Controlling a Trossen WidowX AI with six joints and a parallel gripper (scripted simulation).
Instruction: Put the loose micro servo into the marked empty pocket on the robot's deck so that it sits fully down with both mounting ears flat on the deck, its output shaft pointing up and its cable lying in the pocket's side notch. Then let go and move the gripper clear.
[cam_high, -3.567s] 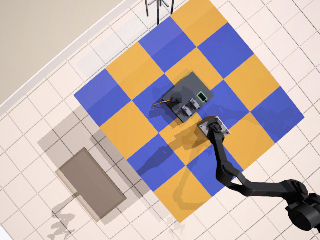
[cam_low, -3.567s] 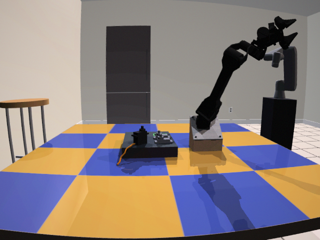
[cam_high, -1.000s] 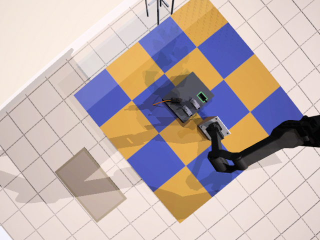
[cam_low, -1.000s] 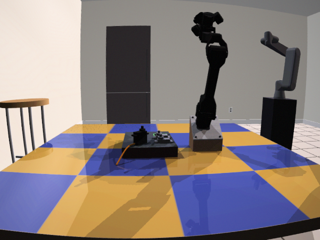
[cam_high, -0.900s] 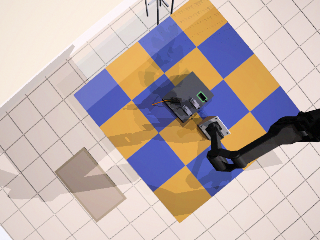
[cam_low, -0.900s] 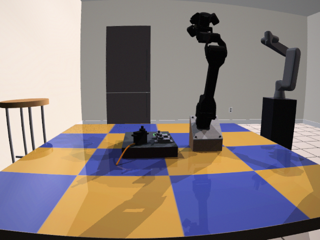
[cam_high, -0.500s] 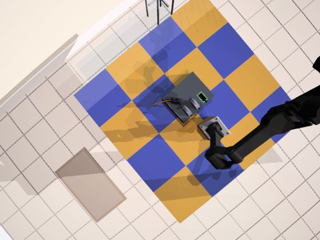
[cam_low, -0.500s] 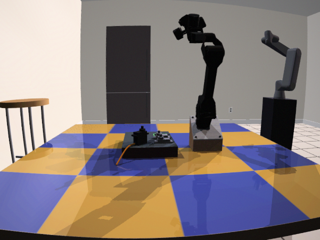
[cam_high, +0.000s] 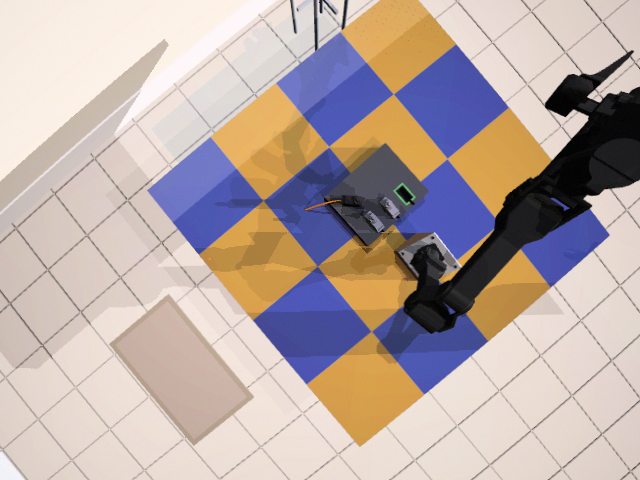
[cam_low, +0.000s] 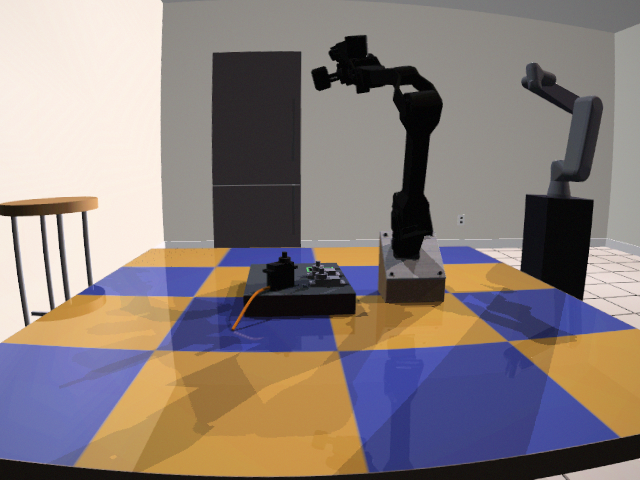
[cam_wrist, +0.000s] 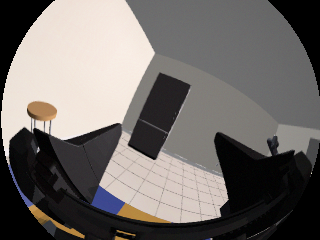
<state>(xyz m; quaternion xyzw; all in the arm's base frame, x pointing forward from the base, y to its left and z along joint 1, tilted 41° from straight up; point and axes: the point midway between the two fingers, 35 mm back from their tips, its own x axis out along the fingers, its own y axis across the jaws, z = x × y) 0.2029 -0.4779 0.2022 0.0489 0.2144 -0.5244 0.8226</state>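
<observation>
My gripper tip is now 13 cm short of the dark robot deck, 28 cm to the right of it and 59 cm above it.
</observation>
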